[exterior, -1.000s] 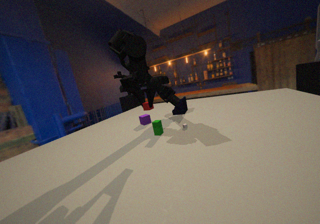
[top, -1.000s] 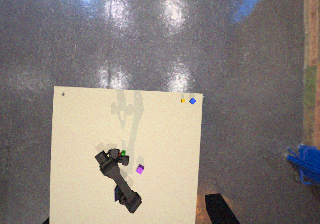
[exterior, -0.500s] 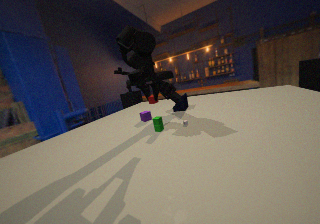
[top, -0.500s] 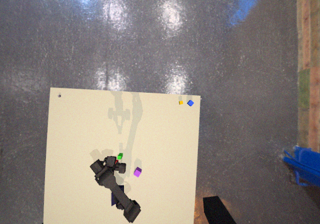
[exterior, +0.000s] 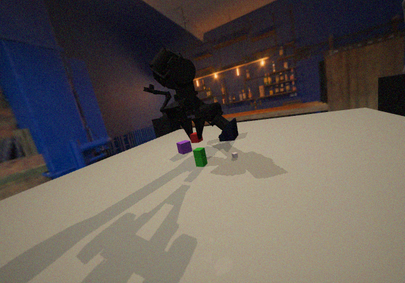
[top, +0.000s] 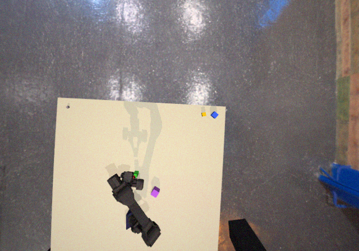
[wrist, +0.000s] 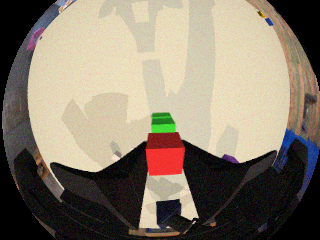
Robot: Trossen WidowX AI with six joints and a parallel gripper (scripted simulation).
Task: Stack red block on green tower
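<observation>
Right now the tiny white cube is 6 cm behind my gripper tip, 10 cm to the left of it and 8 cm below it. From my gripper tip the other things lie so: red block (1 cm behind, 1 cm above); then yellow block (39 cm ahead, 55 cm to the right, 7 cm below); then purple block (15 cm behind, 13 cm to the right, 7 cm below).
</observation>
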